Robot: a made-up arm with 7 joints.
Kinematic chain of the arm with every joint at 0, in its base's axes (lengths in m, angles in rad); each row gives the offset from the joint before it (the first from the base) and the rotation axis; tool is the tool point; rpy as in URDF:
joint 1: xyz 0 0 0.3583 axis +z
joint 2: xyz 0 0 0 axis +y
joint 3: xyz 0 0 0.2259 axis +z
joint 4: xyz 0.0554 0 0 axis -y
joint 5: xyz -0.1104 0 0.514 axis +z
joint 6: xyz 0 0 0 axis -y
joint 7: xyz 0.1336 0 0 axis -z
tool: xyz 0 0 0 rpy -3.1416 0 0
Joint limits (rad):
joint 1: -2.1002..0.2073
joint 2: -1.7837..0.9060
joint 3: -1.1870..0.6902
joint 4: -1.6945..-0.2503
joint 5: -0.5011..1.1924
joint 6: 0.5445..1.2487
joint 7: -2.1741..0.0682
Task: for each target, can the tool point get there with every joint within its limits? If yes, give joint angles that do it. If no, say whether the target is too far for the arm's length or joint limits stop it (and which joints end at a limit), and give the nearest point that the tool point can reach.
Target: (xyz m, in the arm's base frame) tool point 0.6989 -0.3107 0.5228
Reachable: yes | joints -0.6408 0.3431 0.2735 -1.3769 -0.2338 1.1597 -1.1092
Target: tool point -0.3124 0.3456 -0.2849
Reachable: no: joint limits stop it (at a limit: joint 2, joint 3, joint 4, joint 5, joint 6) | nearest point -0.5393 0.5966 0.2104 | short by 0.600 m
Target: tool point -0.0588 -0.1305 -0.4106
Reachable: no: joint limits stop it (at a limit: joint 2, joint 4, joint 6) | nearest point -0.2091 -0.4641 -0.0478 | short by 0.515 m
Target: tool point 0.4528 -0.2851 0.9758
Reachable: yes | joints 0.0208 0.1432 -0.7947 -0.7677 0.4835 0.7275 -1.4690
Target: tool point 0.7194 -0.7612 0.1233
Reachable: no: too far | nearest point 0.5599 -0.5925 0.2152 | short by 0.250 m
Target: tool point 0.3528 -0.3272 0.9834
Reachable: yes | joints -0.4041 -0.0565 -0.3067 -0.8905 -0.0671 0.6119 -0.1905
